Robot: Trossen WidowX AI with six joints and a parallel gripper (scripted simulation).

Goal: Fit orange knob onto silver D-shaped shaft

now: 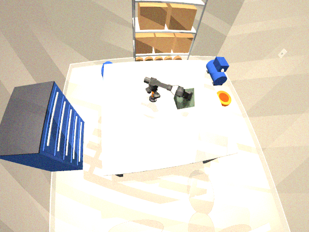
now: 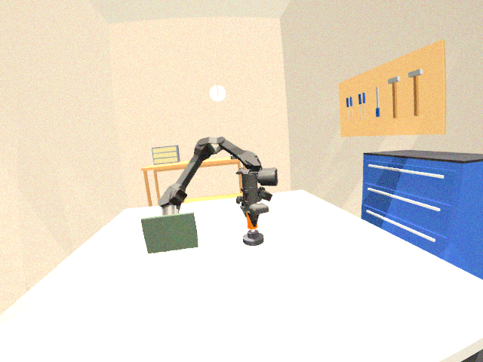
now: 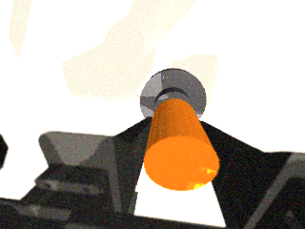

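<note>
Right now the orange knob is 30 mm above my gripper tip. Round my gripper tip: round grey pedestal 40 mm below.
</note>
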